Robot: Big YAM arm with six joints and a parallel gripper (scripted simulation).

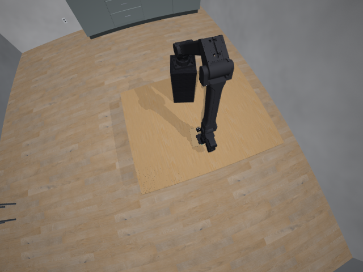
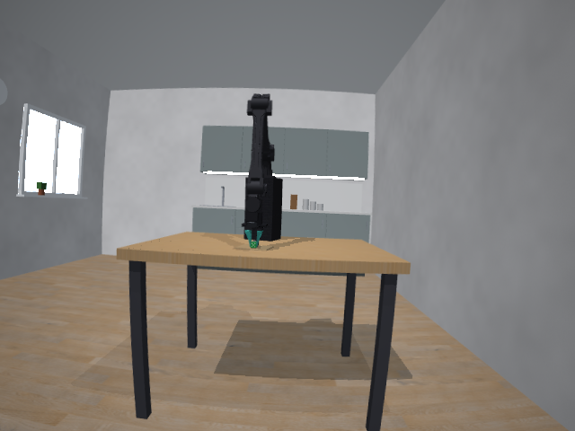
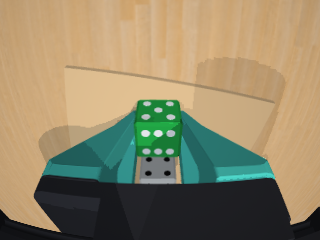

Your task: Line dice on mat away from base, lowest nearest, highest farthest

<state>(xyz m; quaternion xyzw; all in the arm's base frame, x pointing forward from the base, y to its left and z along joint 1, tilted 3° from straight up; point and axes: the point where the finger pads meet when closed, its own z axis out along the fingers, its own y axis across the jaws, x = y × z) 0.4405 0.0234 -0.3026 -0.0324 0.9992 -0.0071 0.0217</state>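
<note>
Right now my hand is right at the green die. Also, from my hand: mat 5 cm behind, 1 cm below; then white die 5 cm behind; then black die 9 cm behind, 1 cm to the right.
</note>
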